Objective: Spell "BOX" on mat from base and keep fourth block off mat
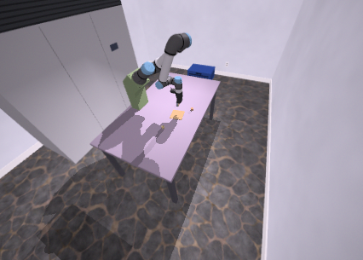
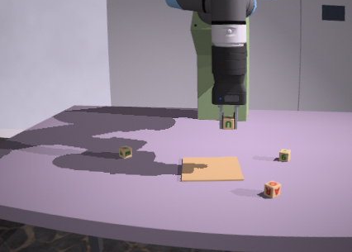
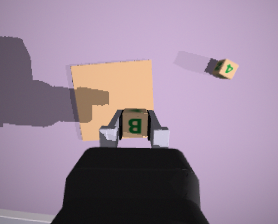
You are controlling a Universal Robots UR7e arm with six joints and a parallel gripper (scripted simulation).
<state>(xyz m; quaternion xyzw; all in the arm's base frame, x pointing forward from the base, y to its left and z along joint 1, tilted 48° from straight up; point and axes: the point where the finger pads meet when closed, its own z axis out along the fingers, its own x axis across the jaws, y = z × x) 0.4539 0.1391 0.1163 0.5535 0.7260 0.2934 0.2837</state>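
The mat is 12 cm below my hand, 4 cm to the right of it and 1 cm ahead of it.
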